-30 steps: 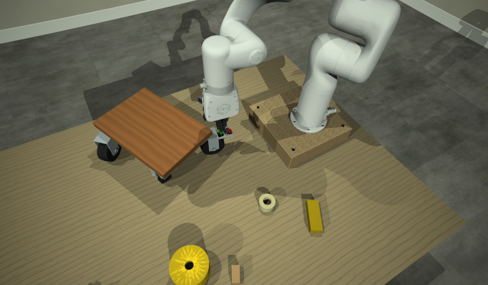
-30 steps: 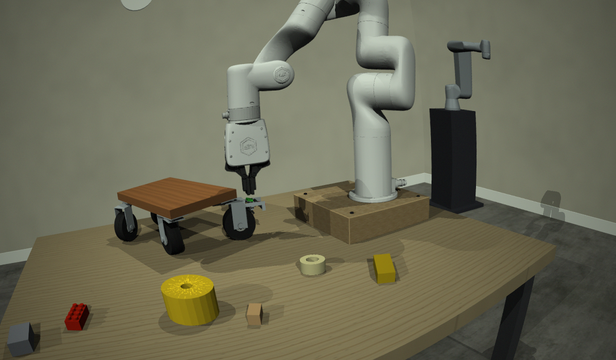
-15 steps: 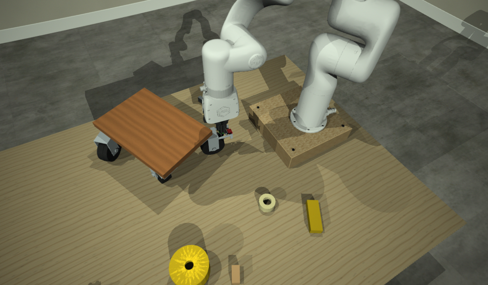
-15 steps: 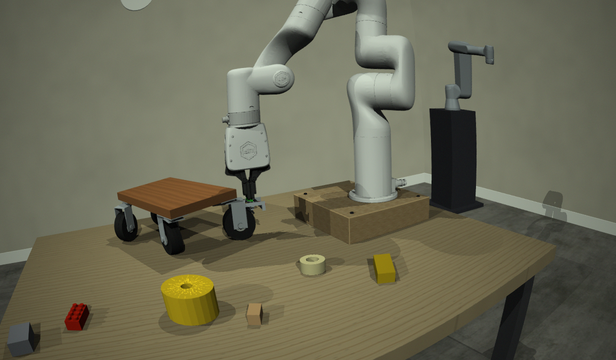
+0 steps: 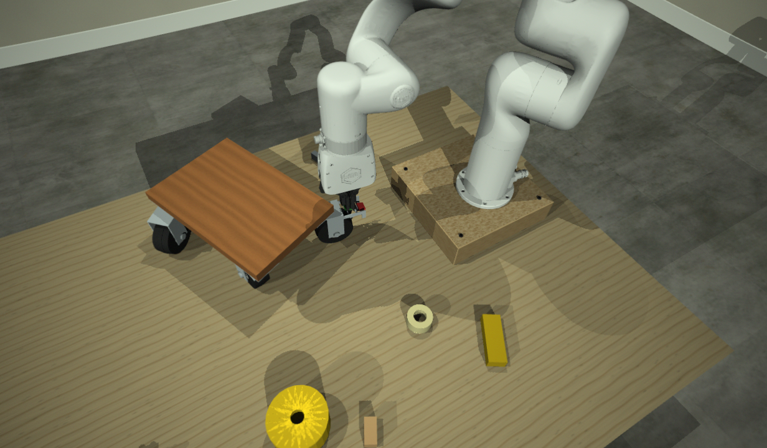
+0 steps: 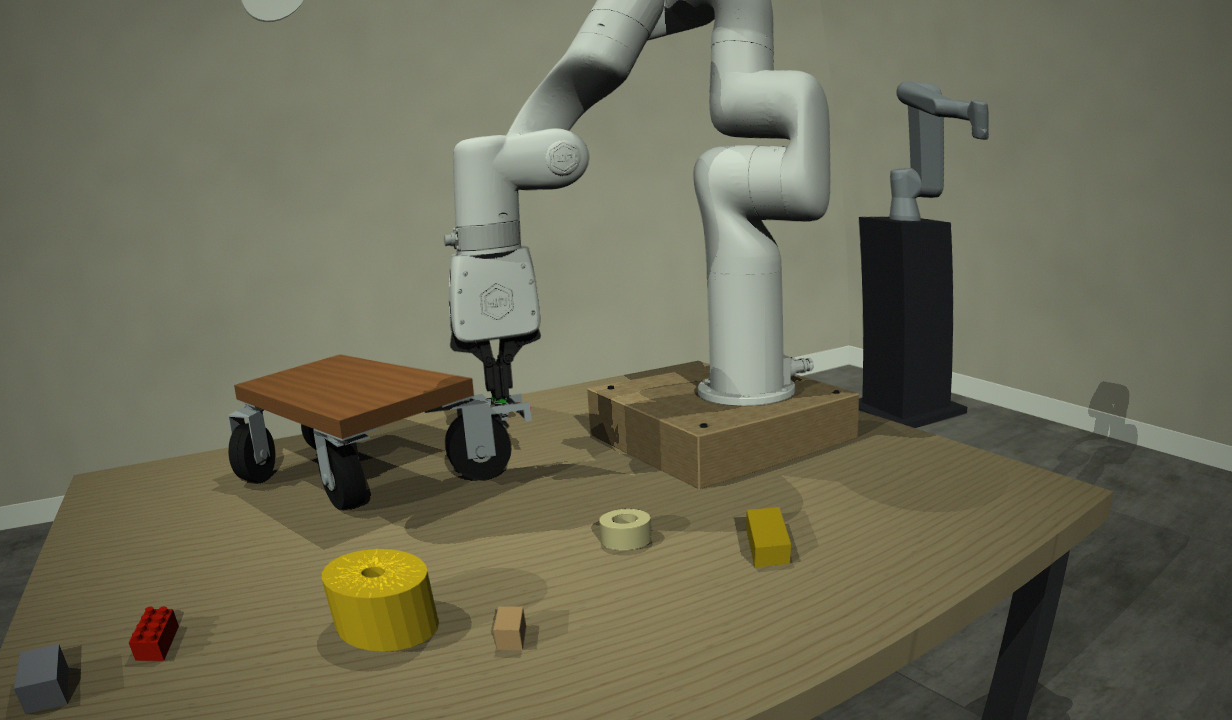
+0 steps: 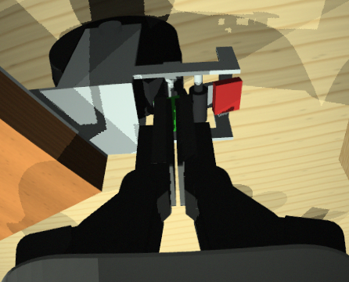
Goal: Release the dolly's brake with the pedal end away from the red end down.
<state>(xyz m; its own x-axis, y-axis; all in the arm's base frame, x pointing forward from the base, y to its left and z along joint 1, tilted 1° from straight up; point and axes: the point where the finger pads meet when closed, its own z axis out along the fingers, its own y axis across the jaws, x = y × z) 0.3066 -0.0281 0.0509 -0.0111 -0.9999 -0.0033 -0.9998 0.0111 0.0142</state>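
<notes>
My hand is 30 mm above the brake pedal and 10 mm past it. From my hand the other things lie so: cream ring 240 mm to the left, 100 mm below, 60 mm behind; then grey bar 210 mm to the right, 110 mm below, 10 mm behind; then yellow bar 330 mm to the left, 170 mm behind, 110 mm below.
</notes>
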